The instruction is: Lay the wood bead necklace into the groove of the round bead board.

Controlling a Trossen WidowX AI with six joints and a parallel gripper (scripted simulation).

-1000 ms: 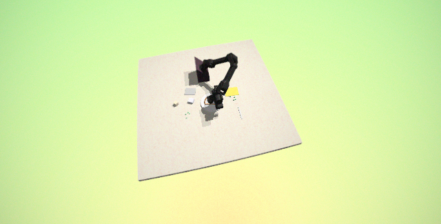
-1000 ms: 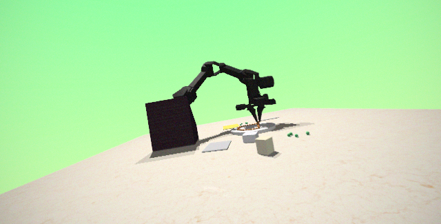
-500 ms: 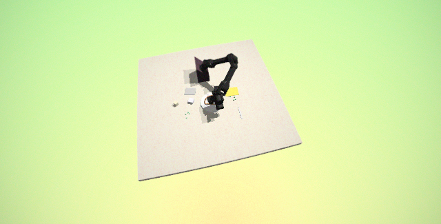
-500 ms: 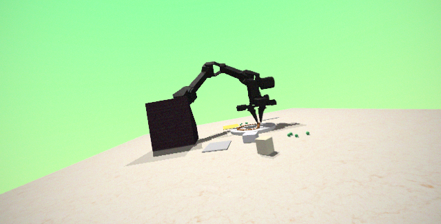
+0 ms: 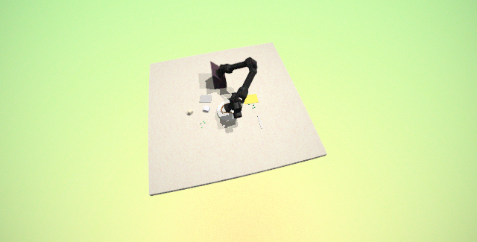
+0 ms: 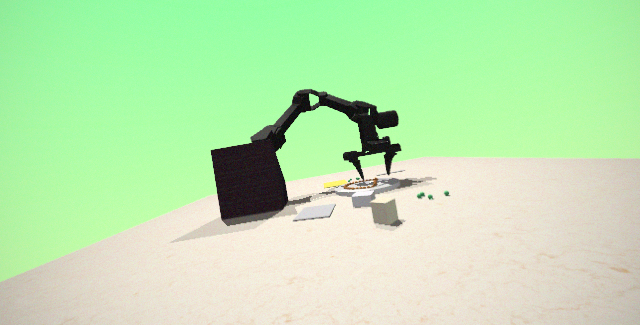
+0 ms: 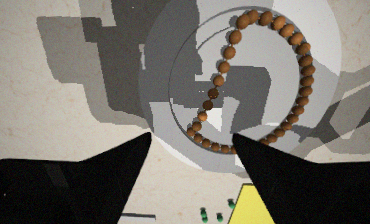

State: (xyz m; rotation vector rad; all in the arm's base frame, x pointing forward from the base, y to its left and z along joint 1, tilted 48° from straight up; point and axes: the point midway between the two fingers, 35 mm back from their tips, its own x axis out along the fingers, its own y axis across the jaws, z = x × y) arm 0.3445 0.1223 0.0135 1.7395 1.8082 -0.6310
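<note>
Right now my gripper tip is 40 mm past the round white bead board, 50 mm to the left of it and 10 mm above it. Also, from my gripper tip: thin white strip 100 mm ahead, 180 mm to the left, 20 mm below; then yellow card 130 mm behind, 150 mm to the left, 20 mm below; then grey flat plate 200 mm behind, 230 mm to the right, 20 mm below.
</note>
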